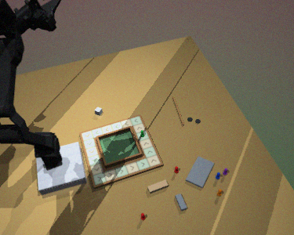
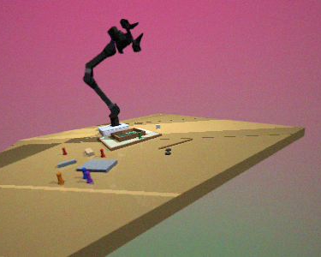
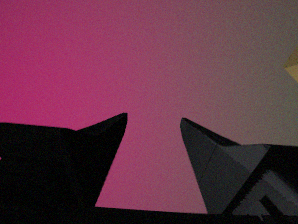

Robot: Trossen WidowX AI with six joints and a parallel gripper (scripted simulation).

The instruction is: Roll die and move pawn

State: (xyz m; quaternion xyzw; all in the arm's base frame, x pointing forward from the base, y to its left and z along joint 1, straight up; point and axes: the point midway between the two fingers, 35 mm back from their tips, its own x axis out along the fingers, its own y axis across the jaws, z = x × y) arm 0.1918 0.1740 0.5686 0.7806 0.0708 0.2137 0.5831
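The white die lies 3 cm ahead of my gripper tip, 2 cm to the left of it and 61 cm below it. The rest, counted from my gripper tip: thin stick 37 cm ahead, 13 cm to the right, 62 cm below; then green dice tray 4 cm ahead, 22 cm to the right, 61 cm below; then green pawn 16 cm ahead, 20 cm to the right, 59 cm below.
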